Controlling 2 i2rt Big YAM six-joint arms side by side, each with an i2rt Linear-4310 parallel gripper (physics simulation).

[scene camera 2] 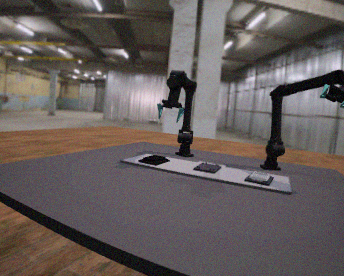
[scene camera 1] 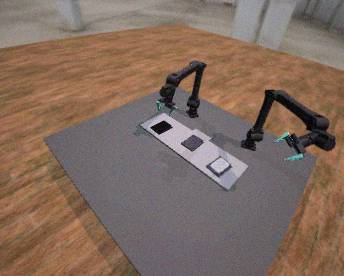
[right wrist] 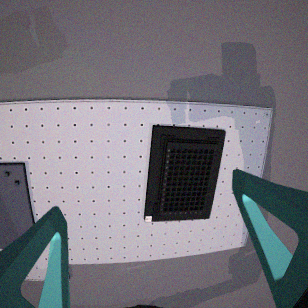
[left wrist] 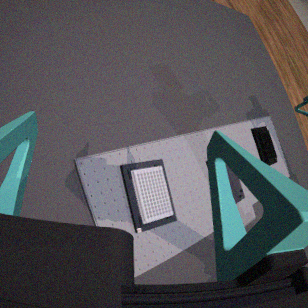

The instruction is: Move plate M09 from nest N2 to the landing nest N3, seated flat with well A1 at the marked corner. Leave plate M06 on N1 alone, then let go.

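Note:
A black well plate (scene camera 1: 161, 126) (scene camera 2: 154, 160) (left wrist: 264, 145) (right wrist: 187, 180) lies flat in a black nest at the board's left end. A white marker (right wrist: 148, 219) shows at the nest's lower-left corner in the right wrist view; the plate's A1 well cannot be made out. The middle nest (scene camera 1: 192, 143) (scene camera 2: 207, 167) (right wrist: 14, 200) is dark and empty. A white plate (scene camera 1: 220, 165) (scene camera 2: 259, 176) (left wrist: 152, 194) sits in the right nest. Plate names are unreadable. My right gripper (scene camera 1: 165, 112) (scene camera 2: 169, 119) (right wrist: 146, 198) is open above the left end. My left gripper (scene camera 1: 280, 150) (left wrist: 124, 128) is open, raised off to the right.
The pale perforated board (scene camera 1: 177, 134) (scene camera 2: 182, 166) (left wrist: 187, 165) (right wrist: 90, 175) lies on the grey table mat (scene camera 1: 125, 200) (scene camera 2: 125, 215). Both arm bases stand behind the board in the scene views. Arm shadows fall across the board and mat.

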